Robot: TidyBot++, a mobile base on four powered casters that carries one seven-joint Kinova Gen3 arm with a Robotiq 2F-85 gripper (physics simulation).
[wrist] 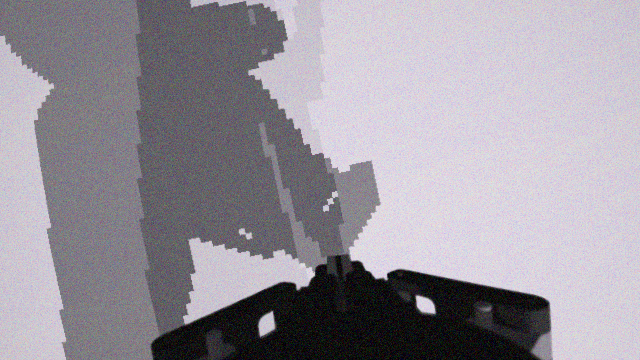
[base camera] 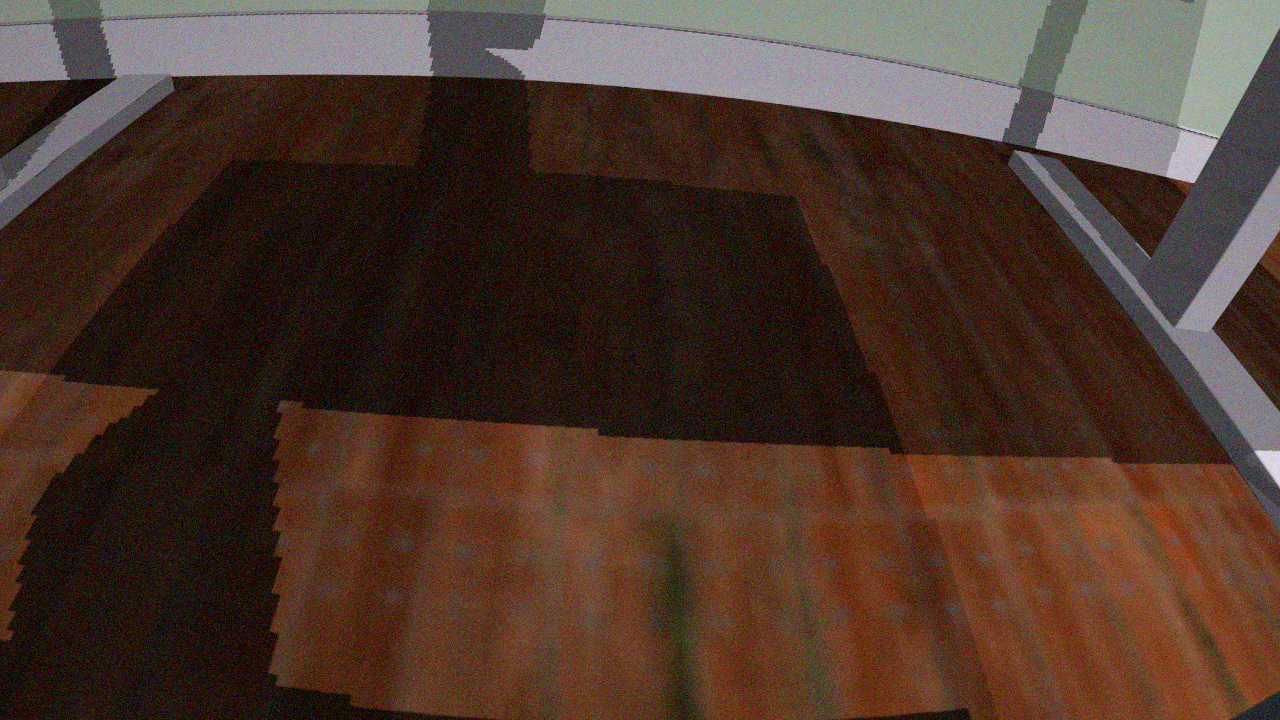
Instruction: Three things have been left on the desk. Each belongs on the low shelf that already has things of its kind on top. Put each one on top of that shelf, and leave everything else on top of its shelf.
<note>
I see my gripper [wrist: 339, 270] and a white desk [wrist: 166, 166].
</note>
